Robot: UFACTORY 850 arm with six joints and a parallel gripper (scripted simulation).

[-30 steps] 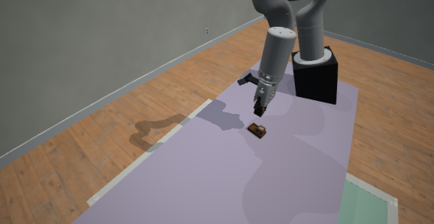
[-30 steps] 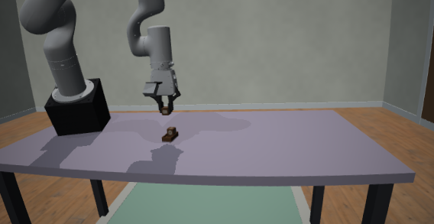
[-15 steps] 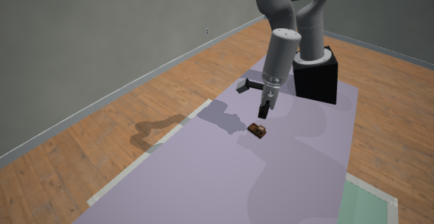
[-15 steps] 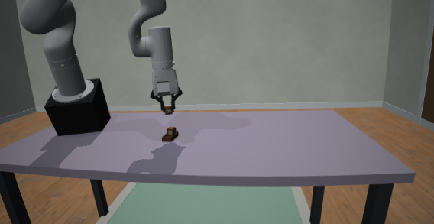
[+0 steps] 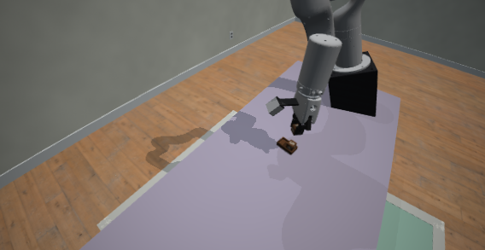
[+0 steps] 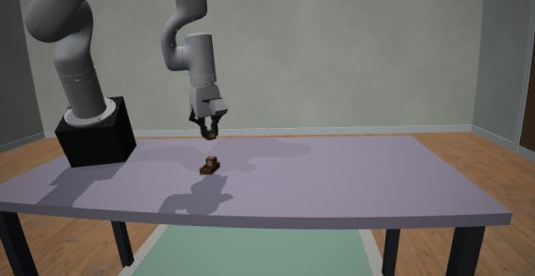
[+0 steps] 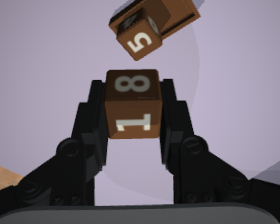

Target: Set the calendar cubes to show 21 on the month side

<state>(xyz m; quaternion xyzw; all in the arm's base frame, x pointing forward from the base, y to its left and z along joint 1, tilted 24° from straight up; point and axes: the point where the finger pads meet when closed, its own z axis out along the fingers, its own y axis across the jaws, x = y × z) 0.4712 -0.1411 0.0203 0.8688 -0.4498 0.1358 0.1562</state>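
The digit cube lies 11 cm below my hand. Round my hand: brown cube (1 cm below); brown tray (13 cm below, 2 cm to the right, 1 cm behind).
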